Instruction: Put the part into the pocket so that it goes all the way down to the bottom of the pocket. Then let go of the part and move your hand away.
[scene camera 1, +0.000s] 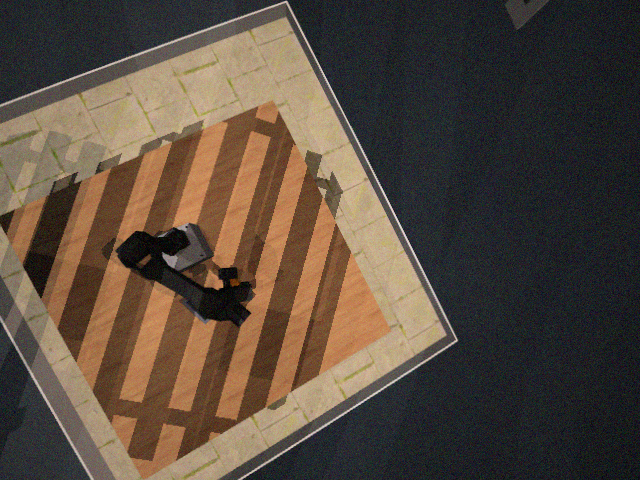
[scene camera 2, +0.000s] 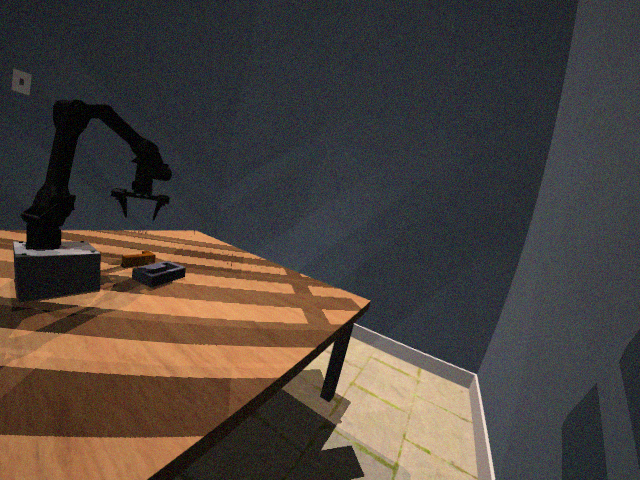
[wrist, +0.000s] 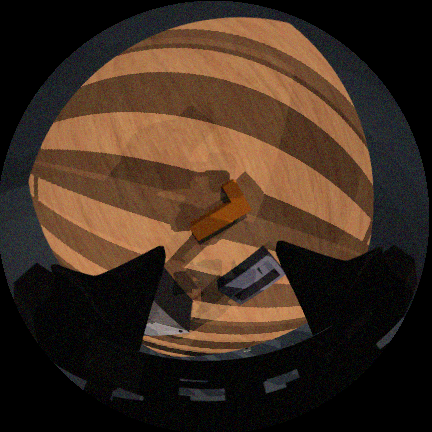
Labels:
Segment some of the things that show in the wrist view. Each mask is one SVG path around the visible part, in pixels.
My gripper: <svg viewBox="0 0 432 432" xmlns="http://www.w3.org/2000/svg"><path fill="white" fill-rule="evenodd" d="M415 259L394 244L384 252L382 252L382 246L378 246L354 258L341 260L283 240L278 240L275 253L301 306L313 336L275 351L226 360L175 359L137 351L140 349L150 308L164 266L165 251L162 245L158 245L117 267L97 275L86 274L58 264L51 264L51 271L36 262L13 282L13 299L28 330L54 364L94 384L113 390L120 387L143 396L143 400L112 396L112 400L101 394L84 390L103 404L139 421L167 429L184 432L242 432L278 424L306 413L331 399L356 380L390 342L380 349L376 345L376 342L404 315L416 286ZM179 387L200 389L224 388L225 400L190 400L189 395L178 394ZM297 369L298 378L285 382L286 387L265 393L263 381Z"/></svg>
An orange L-shaped part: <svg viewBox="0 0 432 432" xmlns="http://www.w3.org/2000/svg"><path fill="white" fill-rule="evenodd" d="M235 179L230 179L221 185L228 200L190 222L189 229L197 240L204 238L251 210Z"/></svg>

